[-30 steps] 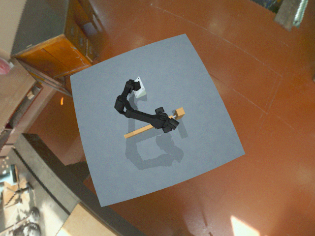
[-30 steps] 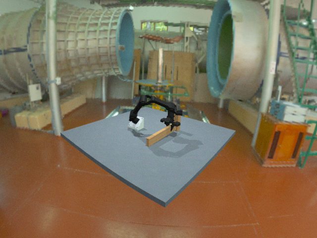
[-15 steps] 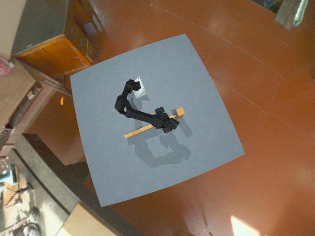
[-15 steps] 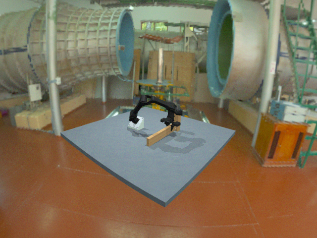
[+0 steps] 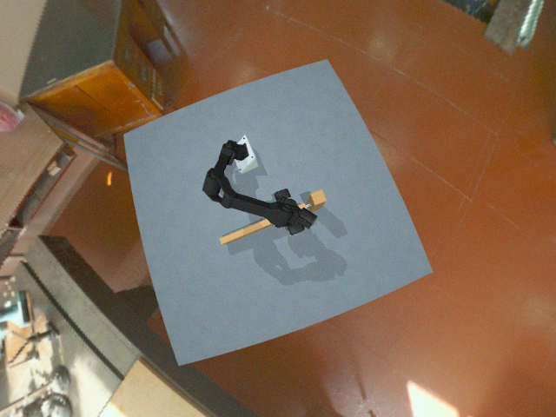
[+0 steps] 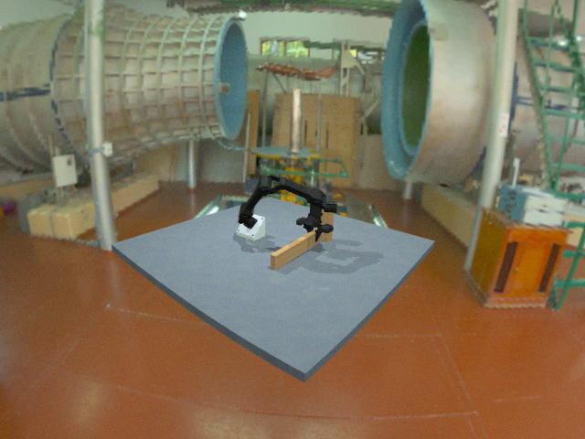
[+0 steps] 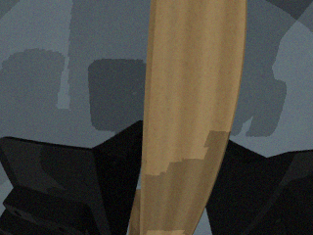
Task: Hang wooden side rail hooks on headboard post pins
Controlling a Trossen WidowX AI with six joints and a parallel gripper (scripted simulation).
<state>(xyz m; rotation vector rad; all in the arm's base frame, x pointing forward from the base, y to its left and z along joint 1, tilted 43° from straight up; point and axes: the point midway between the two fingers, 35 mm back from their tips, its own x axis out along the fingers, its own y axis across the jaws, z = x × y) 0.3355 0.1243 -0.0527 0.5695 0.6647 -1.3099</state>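
Right now my gripper tip is 120 mm to the right of the wooden headboard post, 40 mm below it and 10 mm past it.
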